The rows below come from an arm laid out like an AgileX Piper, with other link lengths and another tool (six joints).
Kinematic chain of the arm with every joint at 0, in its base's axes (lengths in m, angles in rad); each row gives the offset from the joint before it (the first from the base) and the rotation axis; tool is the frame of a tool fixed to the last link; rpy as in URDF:
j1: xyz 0 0 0.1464 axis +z
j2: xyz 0 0 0 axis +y
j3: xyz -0.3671 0 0.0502 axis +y
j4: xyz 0.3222 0 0.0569 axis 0.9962 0 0.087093
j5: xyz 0 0 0 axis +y
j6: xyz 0.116 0 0.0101 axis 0.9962 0 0.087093
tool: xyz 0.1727 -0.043 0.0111 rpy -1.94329 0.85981 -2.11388
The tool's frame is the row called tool.
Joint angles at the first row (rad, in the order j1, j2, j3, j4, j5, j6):
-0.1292, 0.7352, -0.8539, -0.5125, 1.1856, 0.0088
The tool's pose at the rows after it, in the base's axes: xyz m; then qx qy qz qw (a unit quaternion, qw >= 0):
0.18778 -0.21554 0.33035 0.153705 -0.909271 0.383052 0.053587
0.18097 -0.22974 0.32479 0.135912 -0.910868 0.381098 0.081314
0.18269 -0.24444 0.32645 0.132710 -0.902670 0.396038 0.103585
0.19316 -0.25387 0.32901 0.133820 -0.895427 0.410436 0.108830
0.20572 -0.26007 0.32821 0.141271 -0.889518 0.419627 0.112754
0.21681 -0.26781 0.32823 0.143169 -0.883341 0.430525 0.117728
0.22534 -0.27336 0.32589 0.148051 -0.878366 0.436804 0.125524
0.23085 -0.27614 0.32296 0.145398 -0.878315 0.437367 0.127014
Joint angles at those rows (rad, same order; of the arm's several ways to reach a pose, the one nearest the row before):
-0.2097, 0.7749, -0.8566, -0.5219, 1.1844, 0.0088
-0.2648, 0.8092, -0.8566, -0.5347, 1.1834, 0.0058
-0.2841, 0.8452, -0.8566, -0.5828, 1.1690, 0.0069
-0.2858, 0.8777, -0.8566, -0.6221, 1.1369, 0.0215
-0.2858, 0.9114, -0.8566, -0.6469, 1.1055, 0.0267
-0.2858, 0.9460, -0.8566, -0.6830, 1.0769, 0.0465
-0.2858, 0.9768, -0.8566, -0.7085, 1.0596, 0.0564
-0.2858, 0.9973, -0.8566, -0.7207, 1.0476, 0.0773

